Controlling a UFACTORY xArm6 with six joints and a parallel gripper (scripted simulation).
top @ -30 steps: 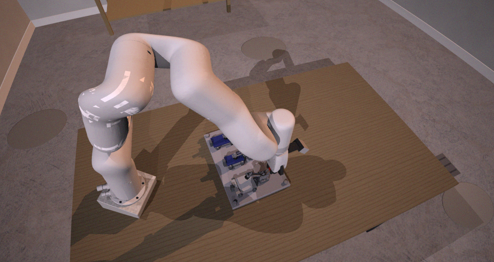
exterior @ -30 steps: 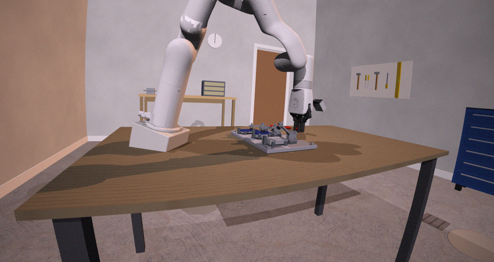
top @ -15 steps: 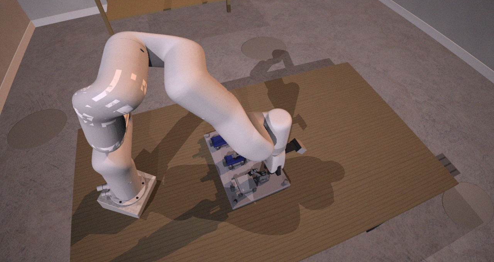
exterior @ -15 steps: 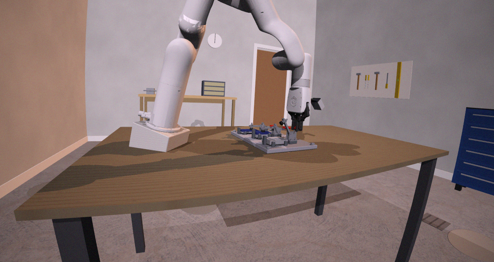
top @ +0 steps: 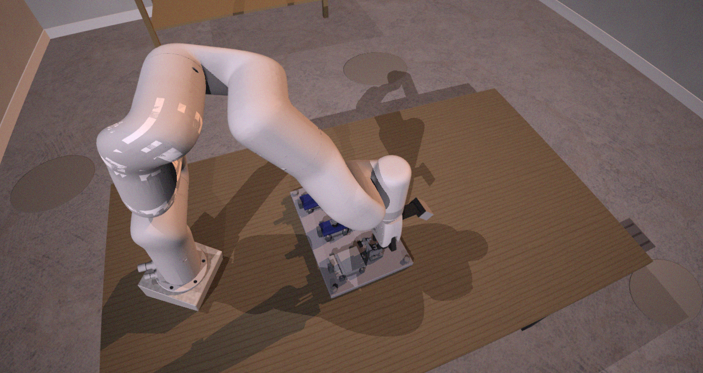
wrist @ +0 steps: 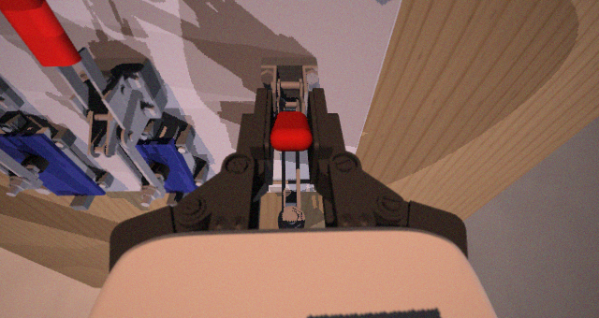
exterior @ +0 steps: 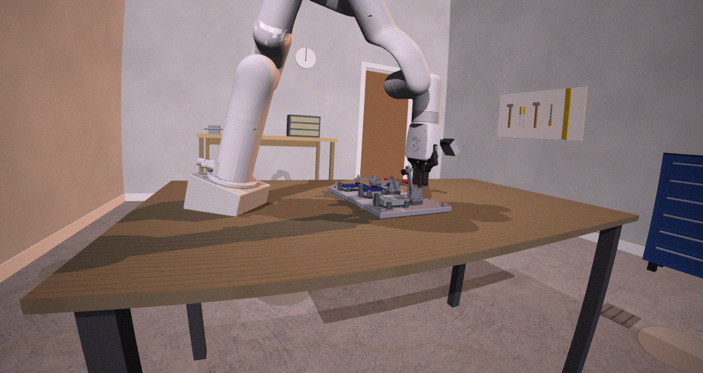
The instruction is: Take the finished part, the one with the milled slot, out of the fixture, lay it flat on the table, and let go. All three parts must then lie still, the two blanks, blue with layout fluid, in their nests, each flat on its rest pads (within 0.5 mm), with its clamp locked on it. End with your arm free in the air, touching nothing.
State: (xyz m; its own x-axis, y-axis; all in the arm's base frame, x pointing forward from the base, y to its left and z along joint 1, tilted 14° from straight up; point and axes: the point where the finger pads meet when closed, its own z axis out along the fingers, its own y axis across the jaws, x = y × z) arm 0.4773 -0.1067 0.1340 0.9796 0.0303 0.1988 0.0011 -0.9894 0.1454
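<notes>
Now: the grey finished part 10 cm behind my hand and 6 cm below it. Also, from my hand: blue blank (22 cm to the left, 10 cm behind, 6 cm below); then grey fixture plate (11 cm to the left, 8 cm below, 5 cm behind).
</notes>
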